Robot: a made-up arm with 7 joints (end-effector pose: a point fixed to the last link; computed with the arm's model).
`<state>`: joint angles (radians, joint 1 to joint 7).
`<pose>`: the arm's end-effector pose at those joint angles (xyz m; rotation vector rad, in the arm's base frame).
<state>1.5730 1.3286 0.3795 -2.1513 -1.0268 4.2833 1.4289</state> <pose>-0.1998 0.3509 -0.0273 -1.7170 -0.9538 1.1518</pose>
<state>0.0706 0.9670 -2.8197 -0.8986 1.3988 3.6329 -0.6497</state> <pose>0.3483 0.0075 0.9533 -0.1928 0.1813 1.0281</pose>
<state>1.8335 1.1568 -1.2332 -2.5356 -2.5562 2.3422 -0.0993</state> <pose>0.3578 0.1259 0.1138 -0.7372 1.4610 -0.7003</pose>
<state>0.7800 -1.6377 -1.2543 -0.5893 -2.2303 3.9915 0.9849</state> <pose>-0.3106 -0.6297 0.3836 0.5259 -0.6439 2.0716</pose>
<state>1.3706 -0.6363 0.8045 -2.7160 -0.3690 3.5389 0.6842</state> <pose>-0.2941 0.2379 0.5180 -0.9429 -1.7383 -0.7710</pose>
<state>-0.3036 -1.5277 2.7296 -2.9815 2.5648 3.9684 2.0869</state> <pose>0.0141 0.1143 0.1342 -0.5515 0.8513 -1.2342</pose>
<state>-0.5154 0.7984 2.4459 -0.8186 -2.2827 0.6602 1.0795</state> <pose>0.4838 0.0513 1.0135 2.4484 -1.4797 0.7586</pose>
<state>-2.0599 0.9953 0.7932 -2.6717 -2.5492 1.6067 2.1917</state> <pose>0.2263 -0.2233 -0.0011 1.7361 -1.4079 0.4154</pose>
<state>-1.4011 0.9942 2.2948 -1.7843 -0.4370 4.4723 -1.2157</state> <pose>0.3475 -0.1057 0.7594 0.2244 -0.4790 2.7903</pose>
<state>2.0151 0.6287 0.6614 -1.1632 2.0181 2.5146 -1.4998</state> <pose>-0.5507 0.5395 0.4935 -0.5534 -1.1199 0.6536</pose>
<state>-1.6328 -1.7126 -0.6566 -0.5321 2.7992 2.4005 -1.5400</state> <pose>-0.1815 0.8214 0.4389 -0.5545 1.8251 1.3268</pose>
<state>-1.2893 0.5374 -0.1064 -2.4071 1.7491 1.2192 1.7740</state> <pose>0.1108 -0.4559 0.0434 0.9231 1.0245 1.4085</pose>
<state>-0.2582 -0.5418 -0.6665 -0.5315 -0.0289 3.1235 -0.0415</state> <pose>-0.3266 -0.0094 1.0524 -0.0308 -0.4231 2.2114</pose>
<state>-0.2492 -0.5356 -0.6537 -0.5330 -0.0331 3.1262 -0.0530</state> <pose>-0.3198 -0.0124 1.0551 -0.0188 -0.4138 2.2160</pose>
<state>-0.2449 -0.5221 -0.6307 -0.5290 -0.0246 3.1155 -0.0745</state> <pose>-0.3092 -0.0135 1.0604 0.0099 -0.4004 2.2280</pose>
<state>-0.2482 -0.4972 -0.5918 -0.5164 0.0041 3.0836 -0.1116</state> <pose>-0.2926 -0.0118 1.0697 0.0663 -0.3792 2.2511</pose>
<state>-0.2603 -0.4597 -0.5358 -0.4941 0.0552 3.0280 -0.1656</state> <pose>-0.2691 -0.0084 1.0828 0.1565 -0.3455 2.2846</pose>
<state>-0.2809 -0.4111 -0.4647 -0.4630 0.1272 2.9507 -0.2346</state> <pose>-0.2389 -0.0052 1.0984 0.2809 -0.2934 2.3246</pose>
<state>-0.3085 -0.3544 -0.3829 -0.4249 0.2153 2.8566 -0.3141</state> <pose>-0.2031 -0.0043 1.1147 0.4335 -0.2176 2.3651</pose>
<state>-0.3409 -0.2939 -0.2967 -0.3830 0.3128 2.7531 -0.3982</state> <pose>-0.1636 -0.0072 1.1298 0.6004 -0.1169 2.4001</pose>
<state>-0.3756 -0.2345 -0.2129 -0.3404 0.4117 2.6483 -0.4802</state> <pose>-0.1237 -0.0136 1.1421 0.7630 0.0031 2.4257</pose>
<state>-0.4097 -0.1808 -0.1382 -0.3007 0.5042 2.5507 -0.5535</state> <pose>-0.0870 -0.0222 1.1510 0.9043 0.1299 2.4420</pose>
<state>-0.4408 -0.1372 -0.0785 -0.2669 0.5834 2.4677 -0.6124</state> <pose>-0.0574 -0.0310 1.1565 1.0127 0.2465 2.4508</pose>
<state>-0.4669 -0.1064 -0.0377 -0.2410 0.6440 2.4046 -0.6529</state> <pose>-0.0371 -0.0378 1.1594 1.0859 0.3368 2.4542</pose>
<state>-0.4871 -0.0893 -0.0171 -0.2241 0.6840 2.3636 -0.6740</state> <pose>-0.0269 -0.0417 1.1609 1.1277 0.3908 2.4537</pose>
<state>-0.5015 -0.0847 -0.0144 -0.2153 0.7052 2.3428 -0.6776</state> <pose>-0.0257 -0.0423 1.1615 1.1450 0.4087 2.4511</pose>
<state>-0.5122 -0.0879 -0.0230 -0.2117 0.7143 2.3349 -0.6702</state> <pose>-0.0301 -0.0406 1.1616 1.1477 0.4027 2.4473</pose>
